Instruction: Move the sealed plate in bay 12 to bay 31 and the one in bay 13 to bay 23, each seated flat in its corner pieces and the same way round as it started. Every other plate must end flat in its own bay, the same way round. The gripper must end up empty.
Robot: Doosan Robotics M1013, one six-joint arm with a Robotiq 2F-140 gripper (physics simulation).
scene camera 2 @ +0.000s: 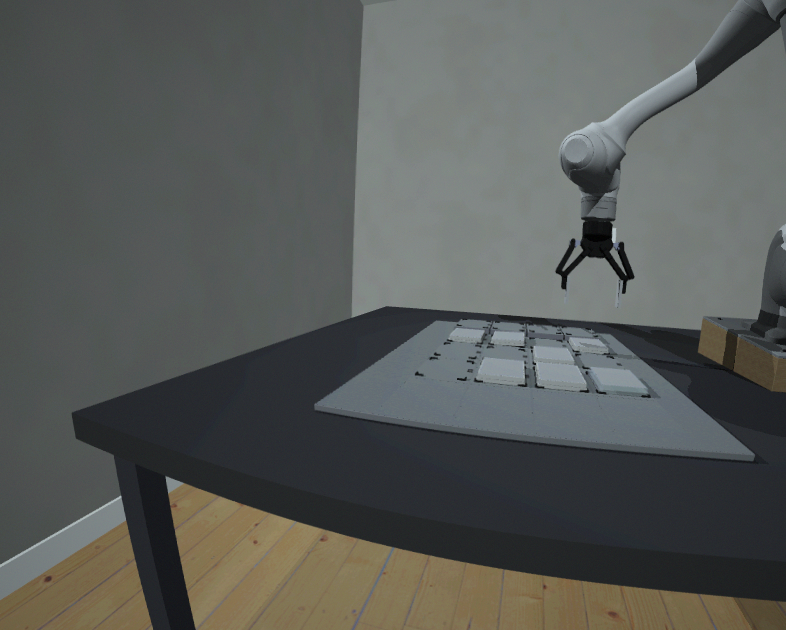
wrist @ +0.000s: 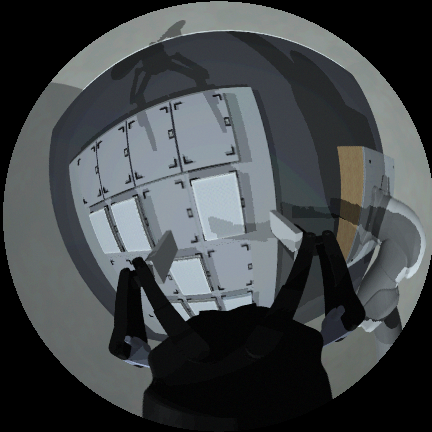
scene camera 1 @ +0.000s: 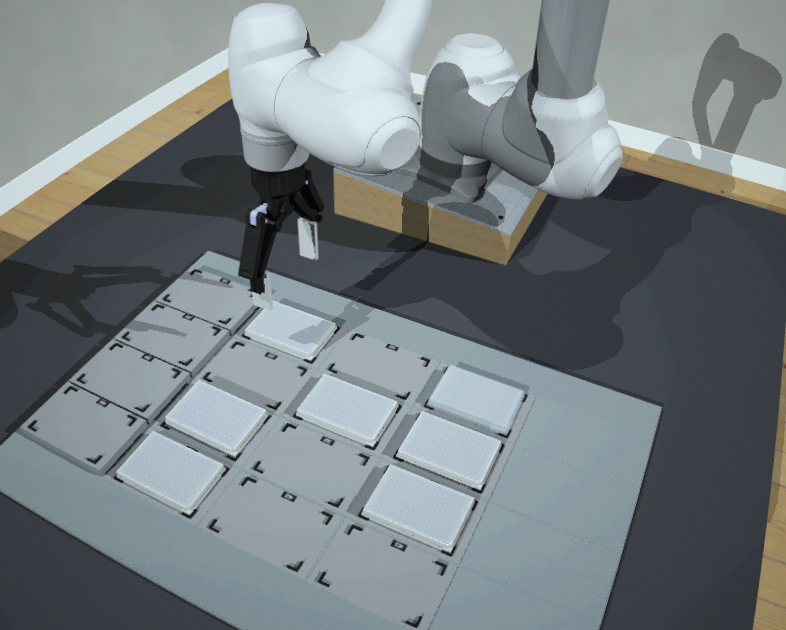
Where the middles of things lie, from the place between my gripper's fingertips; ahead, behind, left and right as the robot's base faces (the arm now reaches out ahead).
Scene:
The bay 13 (wrist: 220, 169) is 110 mm below my hand. The rest, counted from my hand: bay 12 (scene camera 1: 365, 361): 10 mm behind, 160 mm to the left, 110 mm below; bay 31 (scene camera 1: 474, 517): 190 mm ahead, 340 mm to the left, 110 mm below; bay 23 (scene camera 1: 244, 371): 110 mm ahead, 10 mm to the left, 110 mm below.

